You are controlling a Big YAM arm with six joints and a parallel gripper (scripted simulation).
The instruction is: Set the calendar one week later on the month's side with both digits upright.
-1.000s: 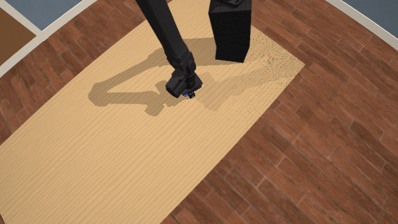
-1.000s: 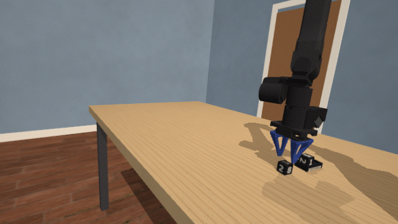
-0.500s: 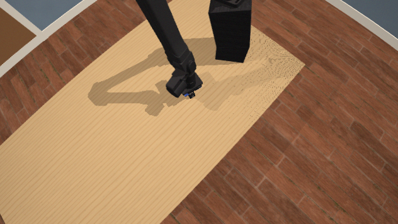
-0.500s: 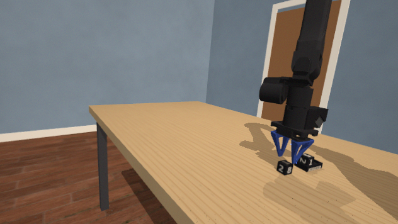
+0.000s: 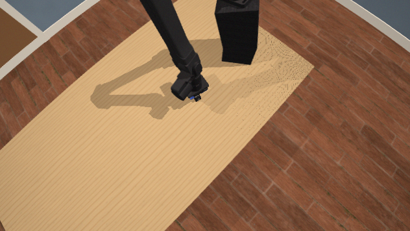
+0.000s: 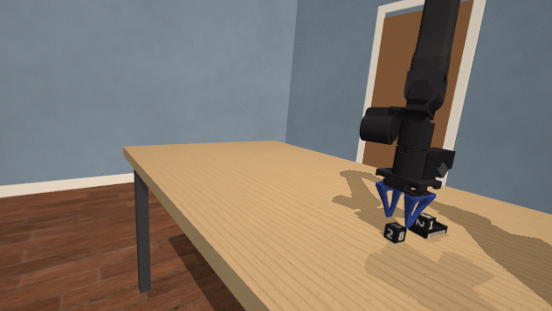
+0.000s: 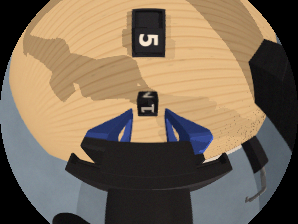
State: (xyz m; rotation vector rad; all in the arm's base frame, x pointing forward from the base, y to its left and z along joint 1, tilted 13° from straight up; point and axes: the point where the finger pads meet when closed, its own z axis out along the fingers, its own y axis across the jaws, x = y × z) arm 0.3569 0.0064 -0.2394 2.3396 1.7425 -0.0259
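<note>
Now: the black date cube 3 cm below my hand. The rest, counted from my hand: black tray 3 cm behind, 10 cm to the right, 4 cm below; then black cube 3 cm behind, 9 cm to the right, 2 cm below.
</note>
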